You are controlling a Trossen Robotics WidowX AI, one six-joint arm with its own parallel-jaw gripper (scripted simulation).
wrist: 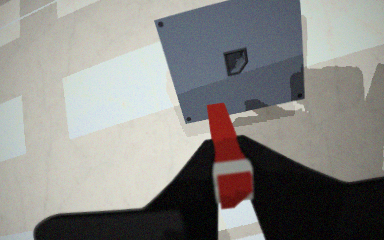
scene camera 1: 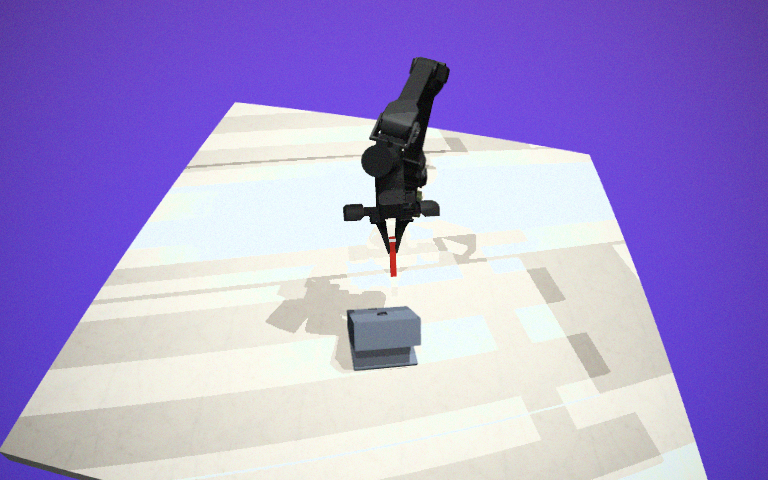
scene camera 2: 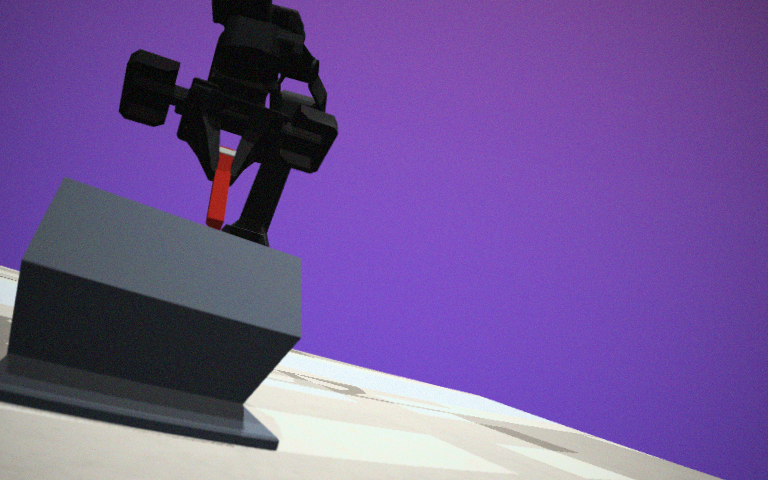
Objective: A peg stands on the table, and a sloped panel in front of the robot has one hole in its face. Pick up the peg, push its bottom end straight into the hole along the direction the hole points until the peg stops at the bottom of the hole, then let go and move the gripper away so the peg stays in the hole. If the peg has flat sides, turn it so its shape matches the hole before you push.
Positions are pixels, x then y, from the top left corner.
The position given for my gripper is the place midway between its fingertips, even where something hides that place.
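With my gripper (scene camera 2: 221, 180) I am holding a red peg (scene camera 2: 218, 198).
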